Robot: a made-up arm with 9 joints. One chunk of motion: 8 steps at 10 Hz.
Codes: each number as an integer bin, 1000 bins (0 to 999) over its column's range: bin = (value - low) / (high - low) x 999, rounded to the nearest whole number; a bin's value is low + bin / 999 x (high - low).
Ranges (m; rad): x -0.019..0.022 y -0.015..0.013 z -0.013..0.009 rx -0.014..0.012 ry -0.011..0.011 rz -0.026..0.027
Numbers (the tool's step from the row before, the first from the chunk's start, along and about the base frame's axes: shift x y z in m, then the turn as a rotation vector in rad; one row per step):
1: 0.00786 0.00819 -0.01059 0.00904 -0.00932 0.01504
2: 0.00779 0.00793 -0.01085 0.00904 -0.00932 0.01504
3: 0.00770 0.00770 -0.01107 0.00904 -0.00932 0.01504
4: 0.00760 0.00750 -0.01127 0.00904 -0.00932 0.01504
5: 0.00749 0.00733 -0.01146 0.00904 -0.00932 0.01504
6: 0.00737 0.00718 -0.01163 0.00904 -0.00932 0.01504
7: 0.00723 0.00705 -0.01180 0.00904 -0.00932 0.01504
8: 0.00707 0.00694 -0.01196 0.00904 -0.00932 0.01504
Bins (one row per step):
1: 654 827 109 885 76 774
2: 653 818 98 885 76 774
3: 651 810 88 885 76 774
4: 648 803 79 885 76 774
5: 645 797 70 885 76 774
6: 643 791 62 885 76 774
7: 639 787 54 885 76 774
8: 635 783 47 885 76 774

